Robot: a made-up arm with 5 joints. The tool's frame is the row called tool.
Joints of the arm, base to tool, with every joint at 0 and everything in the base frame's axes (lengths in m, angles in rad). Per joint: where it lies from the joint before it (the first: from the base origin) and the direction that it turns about. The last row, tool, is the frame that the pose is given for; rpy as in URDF.
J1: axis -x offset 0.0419 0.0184 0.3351
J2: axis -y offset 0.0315 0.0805 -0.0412
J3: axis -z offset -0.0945 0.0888 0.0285
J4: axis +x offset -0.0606 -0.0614 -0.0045
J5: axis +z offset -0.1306 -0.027 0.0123
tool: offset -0.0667 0.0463 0.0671 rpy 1.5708 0 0
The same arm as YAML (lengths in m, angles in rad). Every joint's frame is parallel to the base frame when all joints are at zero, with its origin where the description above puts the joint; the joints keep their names.
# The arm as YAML. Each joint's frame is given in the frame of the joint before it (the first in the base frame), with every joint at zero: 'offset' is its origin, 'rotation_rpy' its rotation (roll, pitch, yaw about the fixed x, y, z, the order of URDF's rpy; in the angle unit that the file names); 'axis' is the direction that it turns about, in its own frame. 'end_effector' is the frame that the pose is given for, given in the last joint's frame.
length_unit: m
angle_unit: rad
chain:
  - id: J1
    offset: [0.0419, 0.0184, 0.3351]
    rotation_rpy: [0.0, 0.0, 0.0]
    axis: "-x"
  - id: J2
    offset: [0.0315, 0.0805, -0.0412]
    rotation_rpy: [0.0, 0.0, 0.0]
    axis: "-y"
  - id: J3
    offset: [-0.0945, 0.0888, 0.0285]
    rotation_rpy: [0.0, 0.0, 0.0]
    axis: "-z"
  - id: J4
    offset: [-0.0606, -0.0614, -0.0045]
    rotation_rpy: [0.0, 0.0, 0.0]
    axis: "+x"
  - id: J5
    offset: [-0.1306, -0.027, 0.0123]
    rotation_rpy: [0.0, 0.0, 0.0]
    axis: "+z"
end_effector:
  offset: [-0.0667, 0.0463, 0.0671]
  rotation_rpy: [1.5708, 0.0, 0.0]

